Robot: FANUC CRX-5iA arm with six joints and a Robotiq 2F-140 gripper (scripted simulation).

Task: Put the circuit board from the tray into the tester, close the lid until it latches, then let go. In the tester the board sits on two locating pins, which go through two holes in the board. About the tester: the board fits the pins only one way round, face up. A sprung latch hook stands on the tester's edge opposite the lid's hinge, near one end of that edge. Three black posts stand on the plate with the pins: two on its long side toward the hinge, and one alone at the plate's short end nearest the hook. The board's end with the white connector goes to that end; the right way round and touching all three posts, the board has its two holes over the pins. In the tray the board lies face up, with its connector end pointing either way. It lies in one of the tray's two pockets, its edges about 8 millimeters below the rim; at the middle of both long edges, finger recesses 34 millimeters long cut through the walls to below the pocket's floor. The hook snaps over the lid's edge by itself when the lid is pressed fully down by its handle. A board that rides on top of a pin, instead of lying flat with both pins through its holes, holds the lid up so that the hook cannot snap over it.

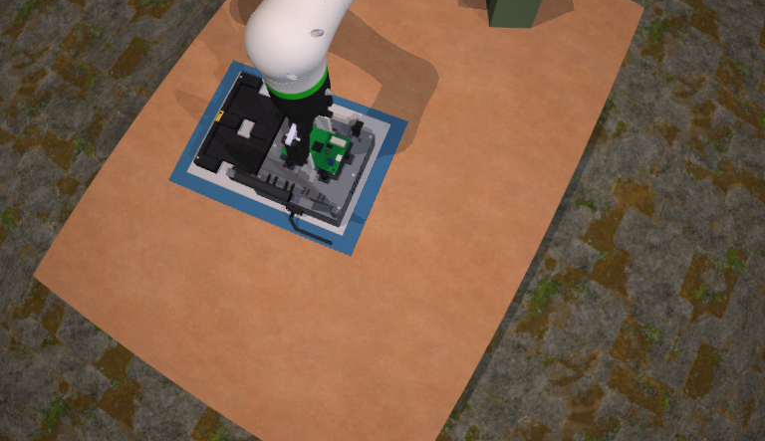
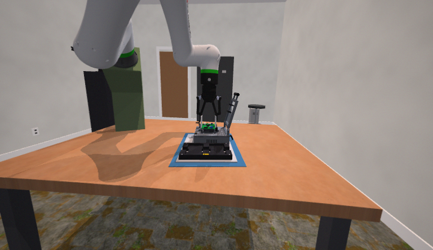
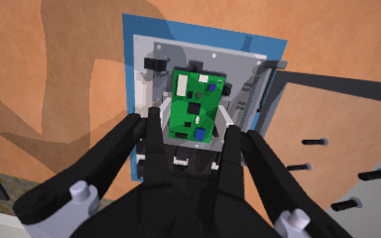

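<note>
Now: the green circuit board 20 mm below my hand. The rest, counted from my hand: lid 130 mm ahead, 70 mm above; pin plate 10 mm ahead, 10 mm to the left, 40 mm below; latch hook 60 mm behind, 60 mm to the left, 20 mm below.
</note>
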